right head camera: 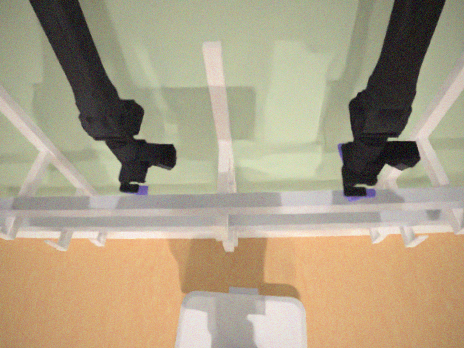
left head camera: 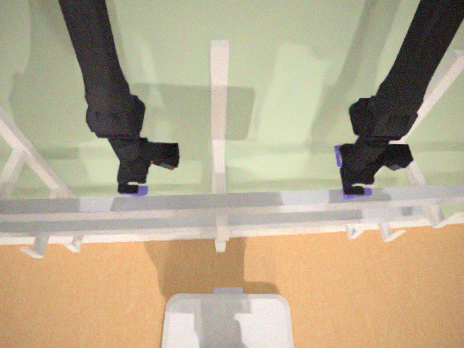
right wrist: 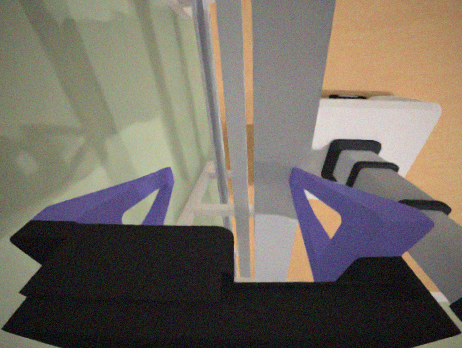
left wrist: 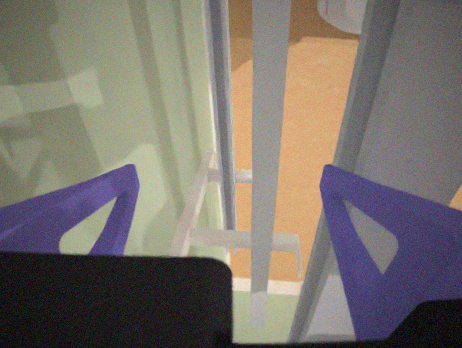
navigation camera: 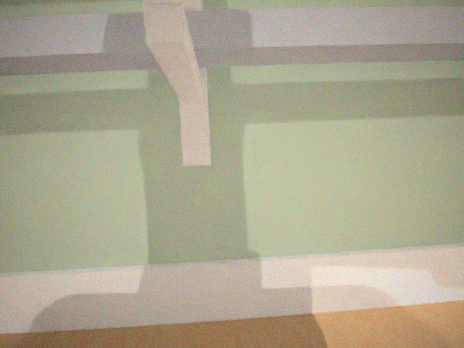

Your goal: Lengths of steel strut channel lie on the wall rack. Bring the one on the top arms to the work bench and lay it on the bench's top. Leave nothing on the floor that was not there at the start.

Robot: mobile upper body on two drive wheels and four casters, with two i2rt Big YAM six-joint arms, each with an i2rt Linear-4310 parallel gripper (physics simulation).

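Places are measured from the left arm's base along level axes (x ahead, y left, z up), in centimetres.
Where they show: left gripper, fingertip midpoint: (right head camera: 148, 180) (left head camera: 142, 180) (left wrist: 229, 174); right gripper, fingertip midpoint: (right head camera: 349, 182) (left head camera: 343, 182) (right wrist: 231, 174).
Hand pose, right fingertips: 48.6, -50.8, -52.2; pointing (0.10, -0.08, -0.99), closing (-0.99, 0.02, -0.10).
Each offset is from my right fingertips to the top centre of the thing, as dx, dy, dz. "pt": to the spot under its first point. Level surfaces: height alone.
The top strut channel (left head camera: 185, 201) (right head camera: 185, 201) (right wrist: 290, 100) runs crosswise on the wall rack {pt +16.6, +33.6, +12.0} (left head camera: 219, 100) (right head camera: 216, 100). A wide grey channel, likely the same one, also shows at the right of the left wrist view (left wrist: 420, 100), partly behind a finger. A lower strut (left wrist: 270, 125) (right wrist: 235, 100) runs alongside, nearer the wall. My left gripper (left wrist: 229, 174) is open, with nothing between its fingertips; the channel lies toward its right-hand finger. My right gripper (right wrist: 231, 174) is open above the struts, the wide one nearer its right-hand finger. The work bench does not show.
The robot's white base (left head camera: 227, 320) (right head camera: 242, 320) (right wrist: 385, 130) stands on the orange floor {dz -88.8} (left head camera: 90, 290). Pale rack arms with upturned tips {pt -2.5, -29.1, -28.6} (left head camera: 390, 232) (right head camera: 412, 237) (left wrist: 285, 242) stick out from the green wall. A white baseboard (navigation camera: 350, 270) runs along the wall's foot.
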